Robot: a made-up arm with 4 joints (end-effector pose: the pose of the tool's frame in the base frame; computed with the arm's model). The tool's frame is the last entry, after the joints.
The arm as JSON. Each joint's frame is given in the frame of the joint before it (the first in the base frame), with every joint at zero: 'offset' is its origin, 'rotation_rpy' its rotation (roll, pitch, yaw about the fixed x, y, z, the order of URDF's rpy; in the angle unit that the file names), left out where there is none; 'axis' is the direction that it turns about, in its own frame. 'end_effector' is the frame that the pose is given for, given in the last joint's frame.
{
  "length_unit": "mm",
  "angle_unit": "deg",
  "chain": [
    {
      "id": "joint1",
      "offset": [
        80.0,
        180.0,
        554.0
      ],
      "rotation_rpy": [
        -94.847,
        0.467,
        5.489
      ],
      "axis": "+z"
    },
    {
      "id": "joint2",
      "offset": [
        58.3,
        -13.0,
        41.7
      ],
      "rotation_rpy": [
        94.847,
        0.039,
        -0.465
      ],
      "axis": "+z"
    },
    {
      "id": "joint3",
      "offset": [
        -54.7,
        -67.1,
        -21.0
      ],
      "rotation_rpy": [
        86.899,
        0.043,
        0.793
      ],
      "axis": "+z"
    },
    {
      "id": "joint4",
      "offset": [
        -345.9,
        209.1,
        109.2
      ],
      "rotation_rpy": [
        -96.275,
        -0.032,
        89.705
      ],
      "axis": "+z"
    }
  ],
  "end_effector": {
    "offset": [
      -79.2,
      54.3,
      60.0
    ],
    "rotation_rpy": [
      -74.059,
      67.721,
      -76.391
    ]
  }
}
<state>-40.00 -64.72 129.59 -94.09</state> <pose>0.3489 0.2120 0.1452 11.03 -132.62 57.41</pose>
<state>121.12 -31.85 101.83 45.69</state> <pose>-0.2239 0.1215 0.8874 -79.38 -5.24 1.63</pose>
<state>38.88 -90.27 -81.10 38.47</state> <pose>0.2619 0.2424 0.9341 -14.63 120.04 -77.32</pose>
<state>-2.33 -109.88 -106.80 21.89</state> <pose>-0.0453 0.0894 0.8936 57.40 99.09 -71.22</pose>
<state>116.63 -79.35 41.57 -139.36</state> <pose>0.1190 0.7621 0.6931 34.25 0.57 -78.55</pose>
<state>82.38 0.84 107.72 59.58</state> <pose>-0.3429 -0.0215 0.4910 -53.37 -38.74 -30.45</pose>
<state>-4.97 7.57 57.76 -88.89</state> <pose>-0.2965 0.0131 0.3136 95.53 -27.65 36.47</pose>
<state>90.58 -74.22 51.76 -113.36</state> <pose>-0.0681 0.7109 0.7227 32.44 -7.16 -60.35</pose>
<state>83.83 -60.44 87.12 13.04</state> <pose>-0.3423 0.3174 0.6711 -73.39 -23.98 -22.14</pose>
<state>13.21 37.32 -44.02 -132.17</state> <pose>0.2272 0.0574 1.0246 86.24 76.99 -58.21</pose>
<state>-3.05 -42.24 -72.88 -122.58</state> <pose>0.1378 0.0747 1.0187 116.66 20.55 -119.33</pose>
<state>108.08 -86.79 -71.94 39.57</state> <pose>0.5049 0.2878 0.5128 66.84 -131.23 61.92</pose>
